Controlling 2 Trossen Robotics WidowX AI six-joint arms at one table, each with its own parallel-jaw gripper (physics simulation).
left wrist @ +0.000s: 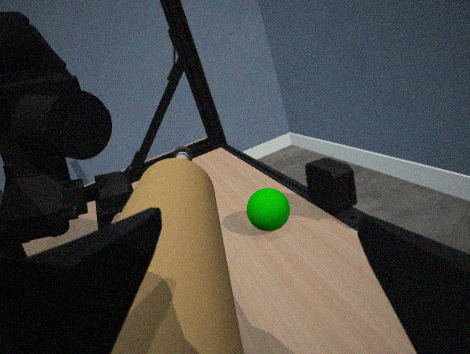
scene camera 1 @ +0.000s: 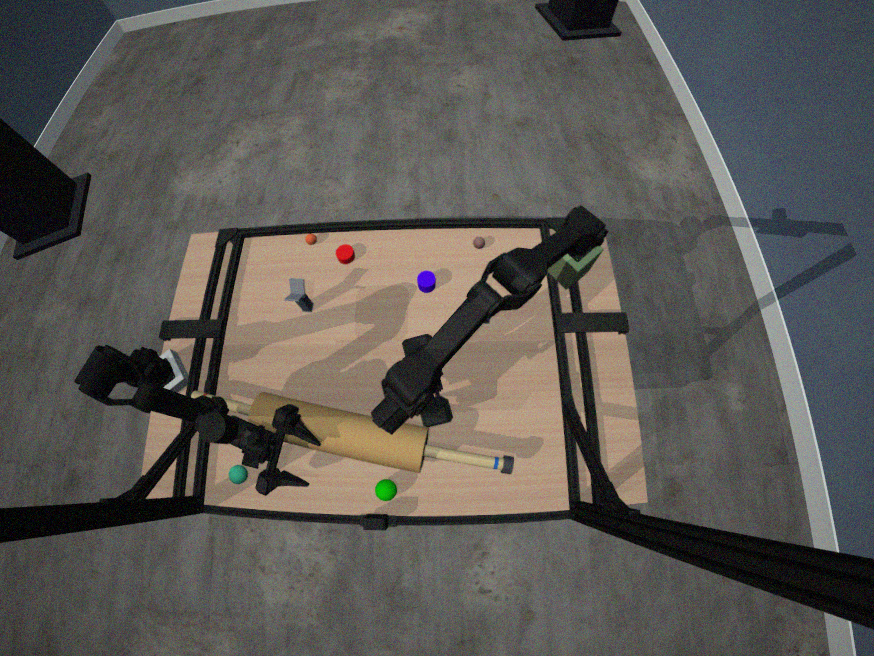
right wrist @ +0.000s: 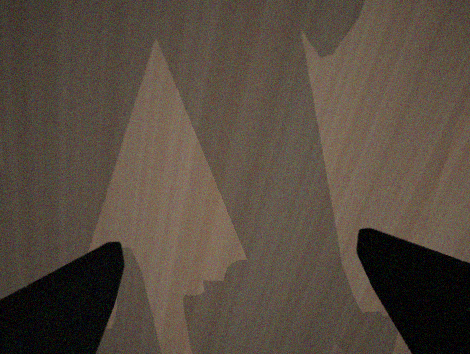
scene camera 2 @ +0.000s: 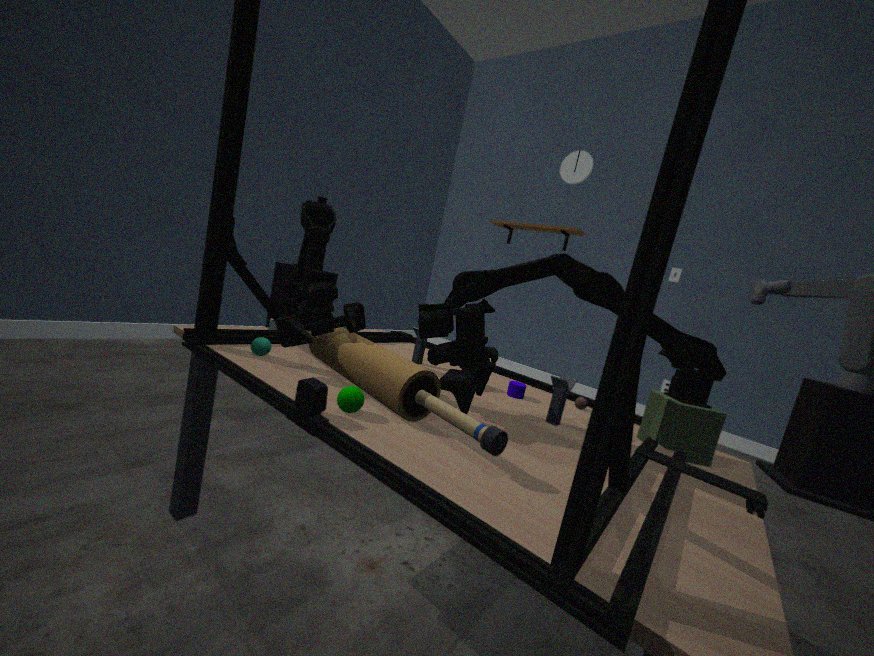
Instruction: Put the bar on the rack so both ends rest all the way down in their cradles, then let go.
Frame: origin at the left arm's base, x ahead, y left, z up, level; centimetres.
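Seen in the pictures: left gripper, fingertip midpoint: (left wrist: 261, 221) (scene camera 1: 314, 465) (scene camera 2: 334, 335); right gripper, fingertip midpoint: (right wrist: 242, 246) (scene camera 2: 472, 404); left arm's base, origin of the base link: (scene camera 1: 161, 374); right arm's base, origin of the base link: (scene camera 1: 576, 245) (scene camera 2: 686, 400).
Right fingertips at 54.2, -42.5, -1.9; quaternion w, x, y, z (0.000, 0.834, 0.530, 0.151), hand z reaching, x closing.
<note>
Pixels of each thing's middle, then the offset from my right fingertips to it, as dx, dy, dz. "pt": a spot on its surface instead.
- thick tan roll, surface spot: (left wrist: 187, 225) pt -23.8, -2.5, +6.8
- grey cradle post, body centre: (scene camera 1: 301, 298) (scene camera 2: 420, 345) -13.2, +34.4, +3.7
- green ball, body centre: (left wrist: 268, 209) (scene camera 2: 350, 399) (scene camera 1: 386, 490) -23.3, -13.3, +0.7
- teal ball, body centre: (scene camera 1: 238, 474) (scene camera 2: 261, 346) -49.1, +9.5, +0.6
- blue cylinder, body centre: (scene camera 1: 426, 281) (scene camera 2: 516, 389) +14.0, +19.9, +0.1
- red cylinder, body centre: (scene camera 1: 345, 254) +2.7, +40.2, -0.4
- orange ball, body centre: (scene camera 1: 311, 239) -2.1, +50.5, -0.1
- brown ball, body centre: (scene camera 1: 479, 242) (scene camera 2: 581, 403) +31.9, +20.3, +0.0
The bar, a pale rod with a blue band and dark end cap through a thick tan roll (scene camera 1: 352, 436) (scene camera 2: 377, 367) (left wrist: 187, 225), lies low across the table, away from the rack. One grey cradle post (scene camera 1: 297, 288) (scene camera 2: 419, 347) of the rack stands upright; the other post (scene camera 2: 557, 401) is mostly hidden by my right arm in scene camera 1. My left gripper (scene camera 1: 312, 463) (left wrist: 261, 221) is open above the near side of the roll's left part, nothing between its fingers. My right gripper (scene camera 1: 412, 413) (right wrist: 242, 246) is open and empty, pointing down just behind the roll's right part.
A green ball (scene camera 1: 386, 490) (scene camera 2: 350, 398) (left wrist: 268, 209) and a teal ball (scene camera 1: 237, 474) (scene camera 2: 261, 346) lie in front of the roll. A blue cylinder (scene camera 1: 426, 281) (scene camera 2: 516, 389), red cylinder (scene camera 1: 344, 254), orange ball (scene camera 1: 310, 239) and brown ball (scene camera 1: 479, 242) are farther back. Black frame rails edge the table.
</note>
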